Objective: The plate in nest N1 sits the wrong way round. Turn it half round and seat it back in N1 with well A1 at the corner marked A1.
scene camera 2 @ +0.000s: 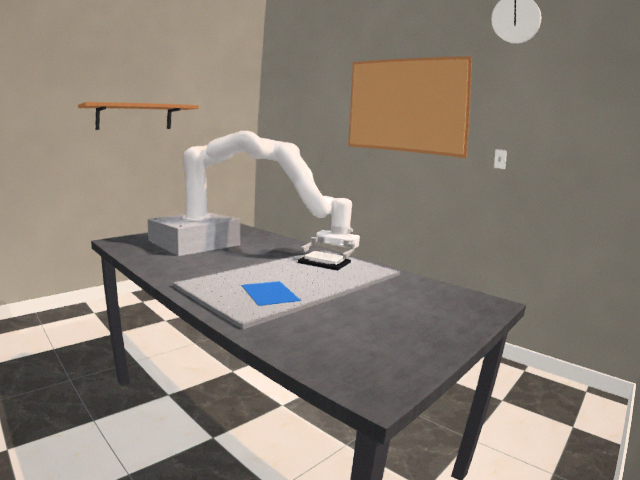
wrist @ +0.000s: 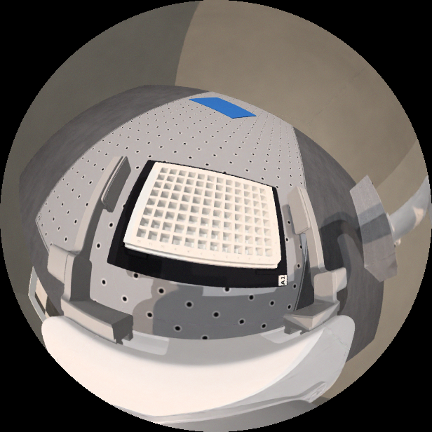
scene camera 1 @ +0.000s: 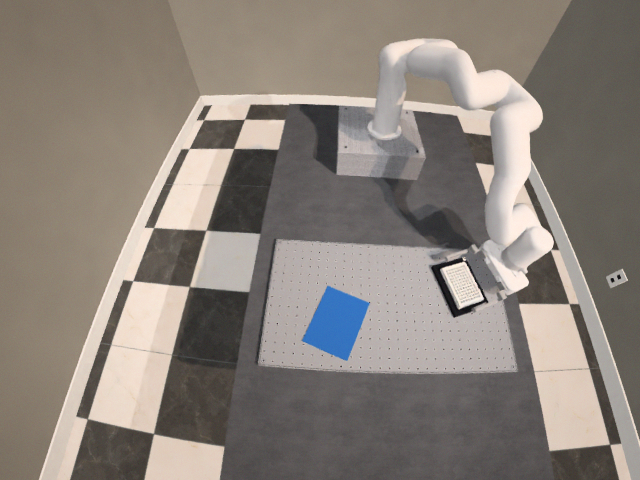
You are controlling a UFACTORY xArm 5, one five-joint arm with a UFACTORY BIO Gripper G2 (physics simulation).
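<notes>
The white well plate (scene camera 1: 461, 285) (scene camera 2: 324, 257) (wrist: 207, 212) lies in the black nest (scene camera 1: 445, 289) (scene camera 2: 320, 265) (wrist: 200, 273) at the right end of the perforated board. The nest's A1 label (wrist: 283, 280) shows at its near right corner in the wrist view. The plate's own markings are too small to read, so I cannot tell which corner holds well A1. My gripper (scene camera 1: 455, 284) (scene camera 2: 328, 252) (wrist: 208, 196) is open. Its fingers stand apart on either side of the plate and nest, with visible gaps to the plate in the wrist view.
A blue rectangle (scene camera 1: 336, 322) (scene camera 2: 270, 292) (wrist: 223, 107) lies on the perforated board (scene camera 1: 408, 346) (scene camera 2: 217, 297) (wrist: 160, 137), away from the nest. The arm's grey base block (scene camera 1: 379, 164) (scene camera 2: 206, 236) (wrist: 374, 230) stands at the back of the dark table (scene camera 1: 387, 423) (scene camera 2: 392, 341).
</notes>
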